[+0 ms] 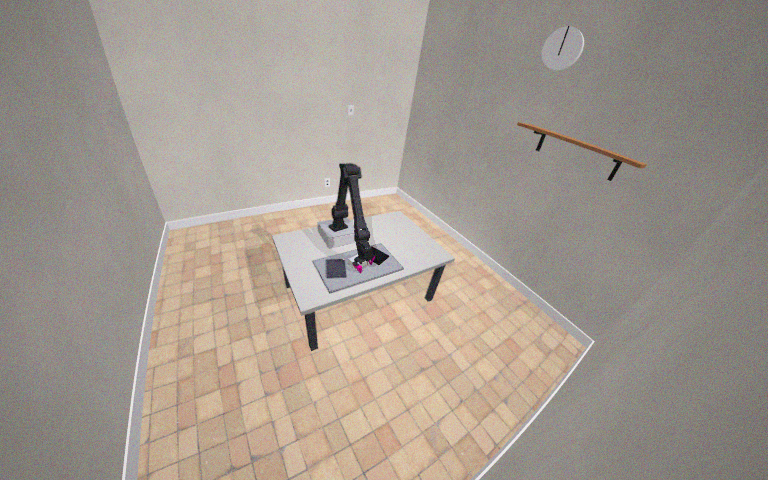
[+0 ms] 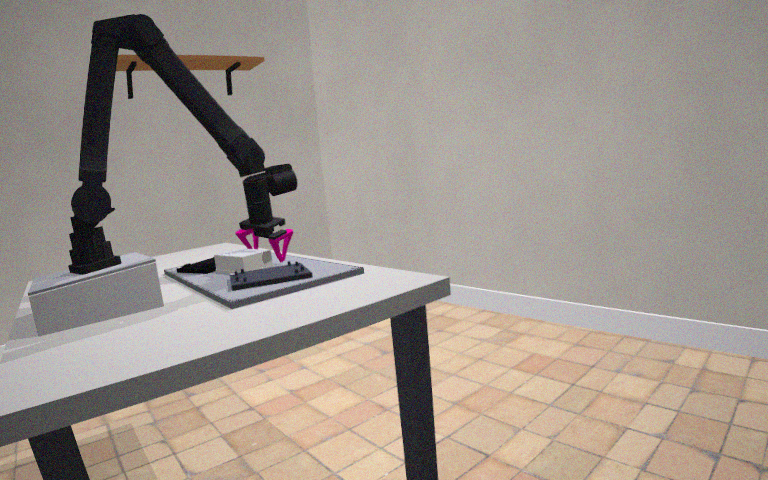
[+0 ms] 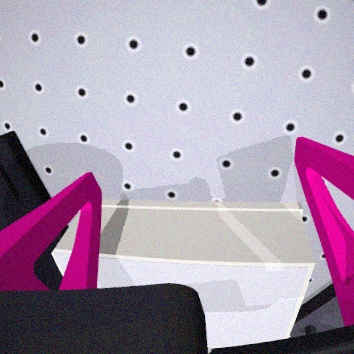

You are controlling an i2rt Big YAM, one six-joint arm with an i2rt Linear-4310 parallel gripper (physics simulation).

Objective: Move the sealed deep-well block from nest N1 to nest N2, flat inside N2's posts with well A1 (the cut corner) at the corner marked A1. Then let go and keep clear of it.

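Frame: origin at the arm's base, x back, y right, z up, level; metres.
Seen in the pictures: gripper, fingertip midpoint: (image 1: 365, 268) (image 3: 193, 165); arm's base, link origin: (image 1: 338, 227) (image 2: 95, 268).
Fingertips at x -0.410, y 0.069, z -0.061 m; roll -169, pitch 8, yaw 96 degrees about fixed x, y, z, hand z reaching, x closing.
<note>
Pixels of each thing's top centre, then the offset from my fingertips to it. Level surfaces: height alone.
- white deep-well block, top centre: (image 3: 177, 310) (image 2: 241, 252) (image 1: 360, 258) dx +0.072, dy -0.008, dz +0.030 m
- dark grey nest with small posts, top centre: (image 2: 267, 268) (image 1: 335, 266) dx +0.115, dy +0.149, dz +0.010 m
- black nest, top centre: (image 3: 4, 256) (image 2: 213, 259) (image 1: 374, 253) dx +0.075, dy -0.145, dz +0.006 m
- perforated board, top centre: (image 3: 203, 250) (image 2: 248, 268) (image 1: 358, 264) dx +0.067, dy +0.002, dz -0.012 m
- light grey table, surface height: dz -0.025 m
The white deep-well block (image 1: 352, 259) (image 2: 240, 262) (image 3: 200, 232) lies on the perforated board between two dark nests and appears to be outside both. My gripper (image 1: 365, 266) (image 2: 268, 254) (image 3: 193, 165) is open, low over the block, with one magenta finger near each end and nothing gripped. A dark grey nest with small posts (image 1: 335, 268) (image 2: 271, 277) (image 3: 322, 317) is on one side. A black nest (image 1: 380, 255) (image 2: 198, 266) (image 3: 17, 185) is on the other. The nest names, the A1 mark and the cut corner cannot be made out.
The perforated board (image 1: 334, 286) (image 2: 339, 269) (image 3: 160, 75) lies on the light grey table (image 1: 419, 243) (image 2: 186, 339). The arm's base stands on a grey box (image 1: 336, 237) (image 2: 101, 300) behind the board. A wooden wall rail (image 1: 583, 145) (image 2: 192, 62) is well away from the table.
</note>
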